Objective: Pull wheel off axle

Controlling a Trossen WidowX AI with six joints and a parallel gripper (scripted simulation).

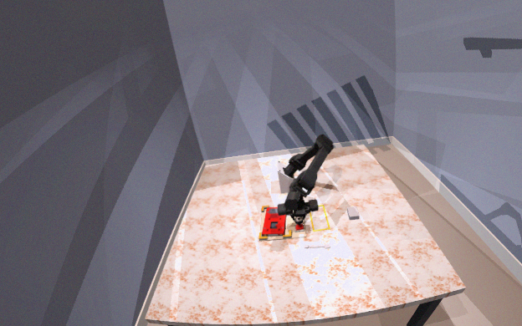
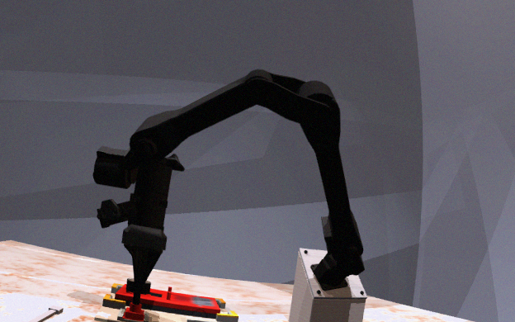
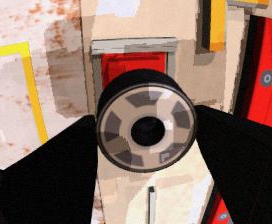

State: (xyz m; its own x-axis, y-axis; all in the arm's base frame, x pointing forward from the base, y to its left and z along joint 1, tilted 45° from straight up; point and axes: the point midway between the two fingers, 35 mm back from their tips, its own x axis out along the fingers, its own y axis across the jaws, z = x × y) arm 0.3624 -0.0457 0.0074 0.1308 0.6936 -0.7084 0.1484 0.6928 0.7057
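The mount is 3 cm below my gripper tip. The rest, counted from my gripper tip: thin grey bar 14 cm ahead, 5 cm to the left, 6 cm below; then grey block 29 cm to the left, 5 cm below.
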